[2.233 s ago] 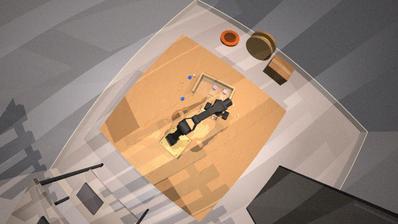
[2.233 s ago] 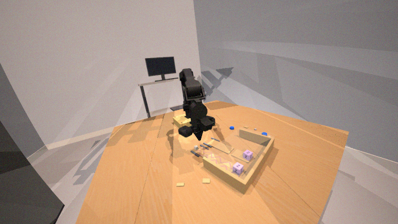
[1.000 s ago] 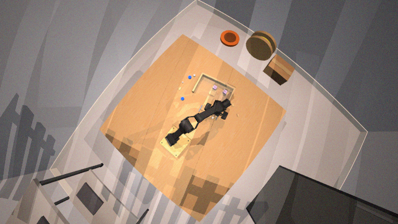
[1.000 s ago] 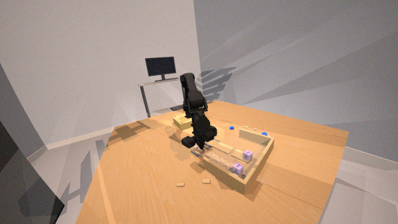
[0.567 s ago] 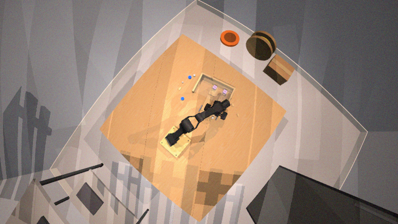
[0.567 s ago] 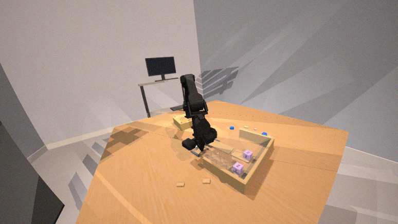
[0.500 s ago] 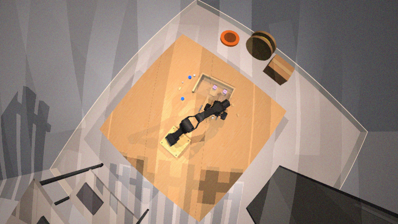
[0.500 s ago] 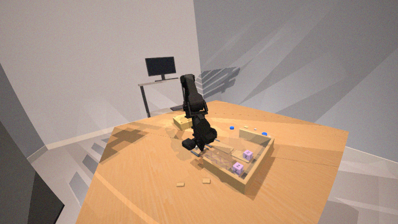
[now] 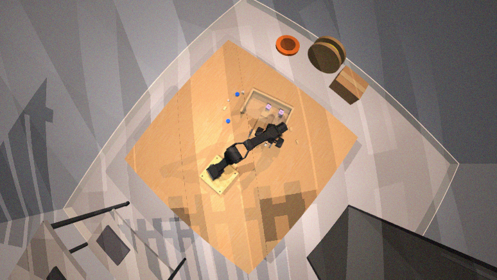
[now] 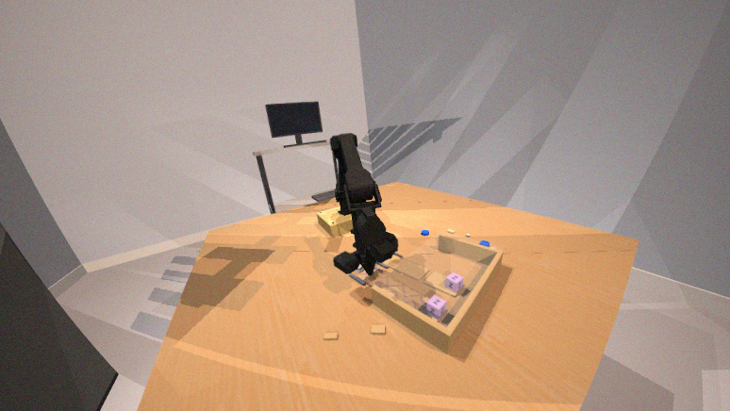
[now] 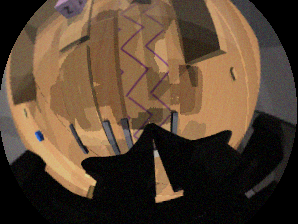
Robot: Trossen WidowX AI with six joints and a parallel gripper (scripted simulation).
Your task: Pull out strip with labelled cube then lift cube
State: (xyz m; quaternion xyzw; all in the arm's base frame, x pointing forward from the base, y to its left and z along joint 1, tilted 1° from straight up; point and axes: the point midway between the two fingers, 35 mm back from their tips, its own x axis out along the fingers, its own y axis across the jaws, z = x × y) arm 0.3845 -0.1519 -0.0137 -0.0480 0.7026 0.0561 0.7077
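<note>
My gripper tip is now 10 cm short of the patterned strip and 1 cm to the right of it.
</note>
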